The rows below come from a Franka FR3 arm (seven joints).
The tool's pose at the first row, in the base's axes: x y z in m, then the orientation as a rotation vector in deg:
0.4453 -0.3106 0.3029 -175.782 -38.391 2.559
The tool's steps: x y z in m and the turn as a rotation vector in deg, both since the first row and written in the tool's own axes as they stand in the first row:
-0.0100 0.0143 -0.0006 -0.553 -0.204 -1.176
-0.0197 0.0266 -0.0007 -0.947 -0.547 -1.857
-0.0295 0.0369 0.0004 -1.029 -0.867 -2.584
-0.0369 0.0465 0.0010 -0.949 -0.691 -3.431
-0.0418 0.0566 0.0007 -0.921 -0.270 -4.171
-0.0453 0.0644 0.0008 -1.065 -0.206 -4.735
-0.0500 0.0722 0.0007 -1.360 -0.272 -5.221
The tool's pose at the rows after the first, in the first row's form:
0.4422 -0.3278 0.3037 174.931 40.104 -2.679
0.4385 -0.3430 0.3040 174.245 41.049 -3.064
0.4339 -0.3564 0.3031 173.838 42.123 -3.521
0.4311 -0.3683 0.3026 173.651 43.436 -3.280
0.4309 -0.3795 0.3030 173.501 44.588 -2.648
0.4310 -0.3880 0.3029 173.166 45.414 -2.500
0.4299 -0.3971 0.3031 172.685 46.079 -2.497

